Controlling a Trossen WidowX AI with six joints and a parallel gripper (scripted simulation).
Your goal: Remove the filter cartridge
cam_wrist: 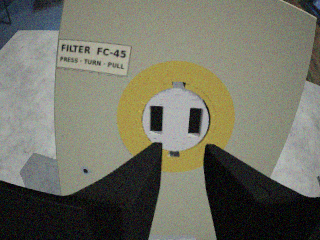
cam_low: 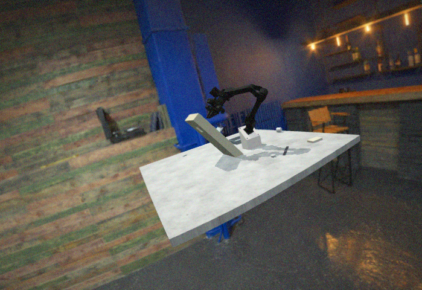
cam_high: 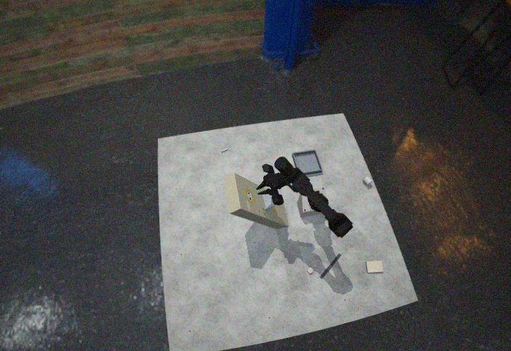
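Now: the round filter cartridge 5 cm ahead of my gripper tip and 4 cm below it. Also, from my gripper tip: beige block (54 cm behind, 45 cm to the left, 30 cm below); then small pin (8 cm ahead, 47 cm to the right, 31 cm below); then tray (39 cm behind, 25 cm to the right, 30 cm below).
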